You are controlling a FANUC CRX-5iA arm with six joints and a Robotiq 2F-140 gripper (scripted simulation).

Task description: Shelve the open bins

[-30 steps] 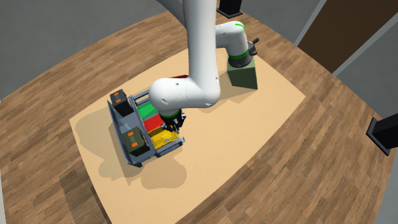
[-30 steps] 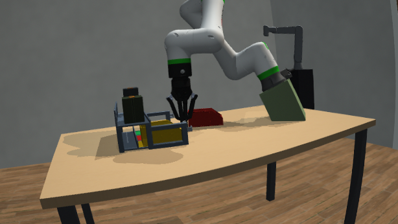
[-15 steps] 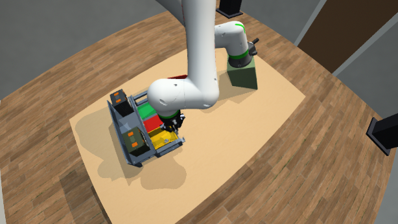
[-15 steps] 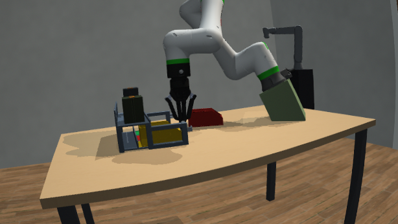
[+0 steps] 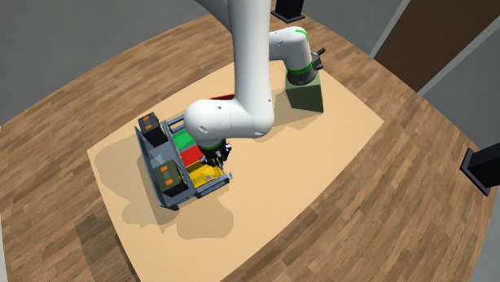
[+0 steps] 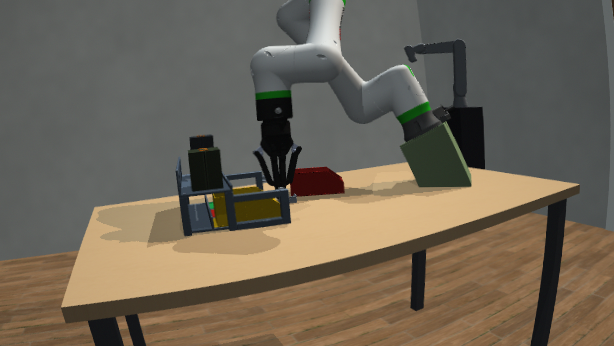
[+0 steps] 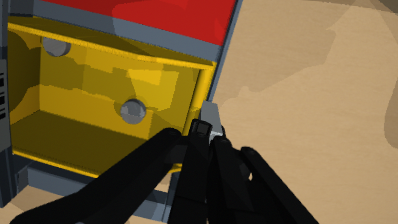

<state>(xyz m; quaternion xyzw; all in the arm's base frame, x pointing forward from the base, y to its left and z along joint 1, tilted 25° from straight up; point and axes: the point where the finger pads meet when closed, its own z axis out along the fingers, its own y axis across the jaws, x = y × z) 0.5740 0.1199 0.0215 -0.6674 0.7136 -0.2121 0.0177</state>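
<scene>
Right now my hand is 200 mm past the red bin, 240 mm to the left of it and 10 mm above it. Also, from my hand: yellow bin: 90 mm ahead, 10 mm to the right.
</scene>
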